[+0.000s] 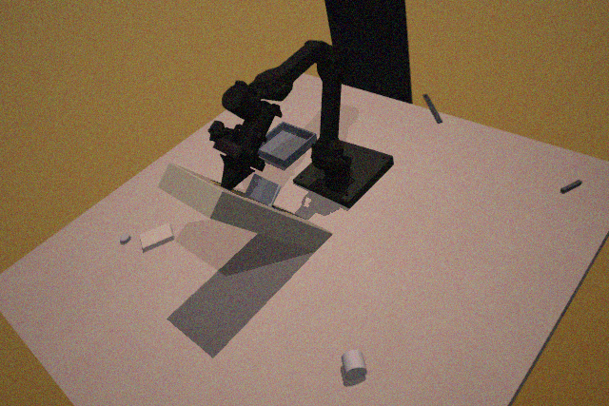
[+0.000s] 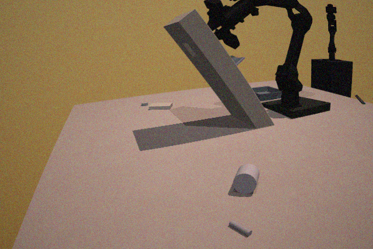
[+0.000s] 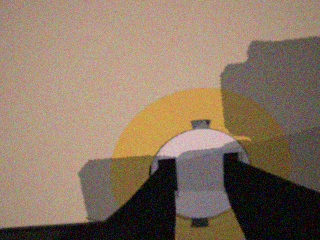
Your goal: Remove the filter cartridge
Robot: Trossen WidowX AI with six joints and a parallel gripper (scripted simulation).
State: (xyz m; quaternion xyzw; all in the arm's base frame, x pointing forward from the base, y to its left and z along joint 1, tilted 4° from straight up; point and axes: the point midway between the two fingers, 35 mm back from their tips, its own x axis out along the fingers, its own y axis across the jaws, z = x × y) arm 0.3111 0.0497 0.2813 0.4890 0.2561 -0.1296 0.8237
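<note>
The white round filter cartridge lies 10 mm below my gripper tip and 10 mm ahead of it. Round my gripper tip: pale block: 320 mm to the right, 270 mm below, 110 mm ahead; small blue-grey plate: 100 mm below, 90 mm behind, 10 mm to the right; tiny cylinder: 400 mm to the right, 270 mm below, 180 mm ahead.
</note>
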